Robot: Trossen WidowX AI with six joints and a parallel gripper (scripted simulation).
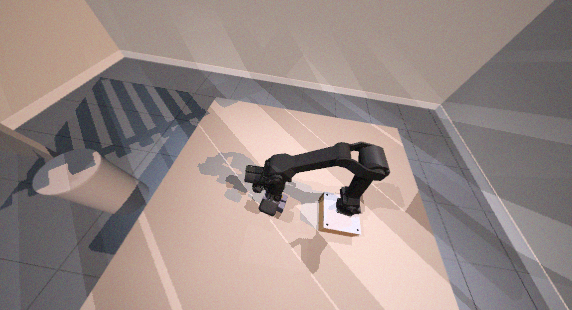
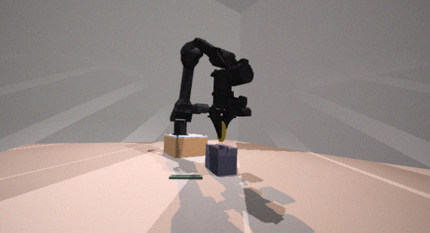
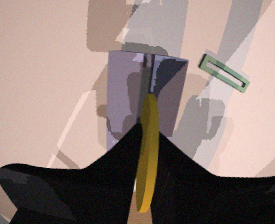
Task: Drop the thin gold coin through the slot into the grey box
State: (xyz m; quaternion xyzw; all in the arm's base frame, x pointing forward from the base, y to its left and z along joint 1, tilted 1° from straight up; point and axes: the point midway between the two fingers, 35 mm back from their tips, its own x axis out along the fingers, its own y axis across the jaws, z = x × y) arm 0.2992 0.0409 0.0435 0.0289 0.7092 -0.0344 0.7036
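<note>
My gripper tip is 2 cm below the gold coin.
</note>
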